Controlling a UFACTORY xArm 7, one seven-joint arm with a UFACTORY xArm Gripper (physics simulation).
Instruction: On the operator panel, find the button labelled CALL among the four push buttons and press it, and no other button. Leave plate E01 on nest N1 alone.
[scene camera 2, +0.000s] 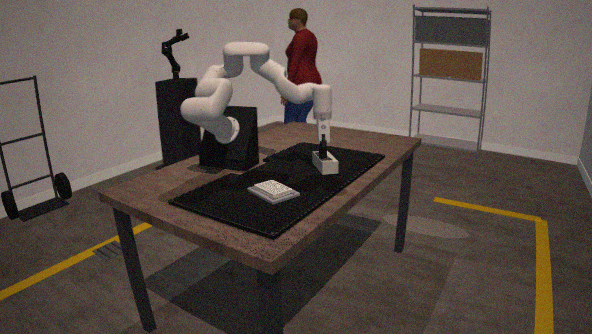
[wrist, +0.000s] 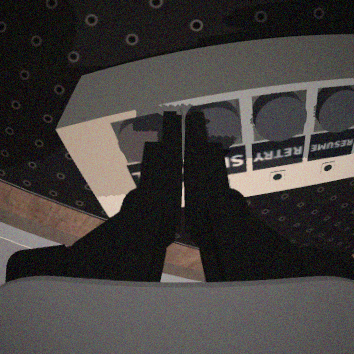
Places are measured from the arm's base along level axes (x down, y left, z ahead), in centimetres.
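Pixels of known places: gripper, fingertip midpoint: (scene camera 2: 322, 157) (wrist: 182, 138); arm's base, origin of the base link: (scene camera 2: 227, 130).
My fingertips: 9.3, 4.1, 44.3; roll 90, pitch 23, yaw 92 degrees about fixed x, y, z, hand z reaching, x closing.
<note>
For each thing: its middle in the pictures, then the offset to it from my fingertips, as dx, dy, dz. Level surfaces: height alone.
- operator panel, body centre: (wrist: 238, 120) (scene camera 2: 324, 161) +2.8, +3.3, -0.3
- RESUME button, body centre: (wrist: 337, 107) +0.4, +5.9, -4.4
- third button, body centre: (wrist: 212, 125) +0.4, +1.0, -0.9
- end button, body centre: (wrist: 145, 137) +0.4, -1.4, +0.8
- white plate, body centre: (scene camera 2: 273, 188) +3.7, -30.4, -8.3
- black mat, its level: dx +5.6
- wooden table, its level: dx +6.9
The operator panel (scene camera 2: 330, 168) (wrist: 175, 75) is a pale box on the black mat. In the wrist view its RETRY button (wrist: 280, 117) and RESUME button (wrist: 339, 107) show at the right, above their labels. A third button (wrist: 223, 122) has a label starting with S, partly covered by a finger. The end button (wrist: 136, 145) at the left has its label almost wholly hidden; the word CALL is not readable. My gripper (scene camera 2: 323, 156) (wrist: 182, 138) is shut and empty, its tips over the panel between the end button and the S button. A white plate (scene camera 2: 273, 188) lies on a flat nest.
The black mat (scene camera 2: 225, 212) (wrist: 30, 100) lies on the wooden table (scene camera 2: 145, 182). The arm's dark base block (scene camera 2: 247, 145) stands at its rear edge. A person in red (scene camera 2: 302, 55) stands behind the table. A shelf unit (scene camera 2: 445, 76) and a hand truck (scene camera 2: 46, 135) are farther off.
</note>
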